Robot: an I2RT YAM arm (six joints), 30 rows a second.
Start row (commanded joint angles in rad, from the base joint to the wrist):
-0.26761 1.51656 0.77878 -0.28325 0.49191 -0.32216
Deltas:
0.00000 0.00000 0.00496 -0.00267 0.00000 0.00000
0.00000 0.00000 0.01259 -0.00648 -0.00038 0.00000
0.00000 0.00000 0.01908 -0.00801 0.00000 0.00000
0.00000 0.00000 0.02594 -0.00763 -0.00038 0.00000
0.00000 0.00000 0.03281 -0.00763 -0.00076 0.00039
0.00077 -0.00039 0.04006 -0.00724 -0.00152 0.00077
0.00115 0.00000 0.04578 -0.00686 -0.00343 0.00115
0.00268 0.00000 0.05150 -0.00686 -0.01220 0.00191
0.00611 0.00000 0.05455 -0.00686 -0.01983 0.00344
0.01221 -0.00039 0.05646 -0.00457 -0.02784 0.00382
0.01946 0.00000 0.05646 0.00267 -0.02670 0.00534
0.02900 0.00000 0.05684 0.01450 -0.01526 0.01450
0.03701 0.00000 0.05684 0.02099 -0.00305 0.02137
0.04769 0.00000 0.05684 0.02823 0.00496 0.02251
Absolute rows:
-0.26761 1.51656 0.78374 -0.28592 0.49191 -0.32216
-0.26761 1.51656 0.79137 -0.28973 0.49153 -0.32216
-0.26761 1.51656 0.79786 -0.29126 0.49191 -0.32216
-0.26761 1.51656 0.80472 -0.29088 0.49153 -0.32216
-0.26761 1.51656 0.81159 -0.29088 0.49115 -0.32177
-0.26684 1.51617 0.81884 -0.29049 0.49039 -0.32139
-0.26646 1.51656 0.82456 -0.29011 0.48848 -0.32101
-0.26493 1.51656 0.83028 -0.29011 0.47971 -0.32025
-0.26150 1.51656 0.83333 -0.29011 0.47208 -0.31872
-0.25540 1.51617 0.83524 -0.28782 0.46407 -0.31834
-0.24815 1.51656 0.83524 -0.28058 0.46521 -0.31682
-0.23861 1.51656 0.83562 -0.26875 0.47665 -0.30766
-0.23060 1.51656 0.83562 -0.26226 0.48886 -0.30079
-0.21992 1.51656 0.83562 -0.25502 0.49687 -0.29965

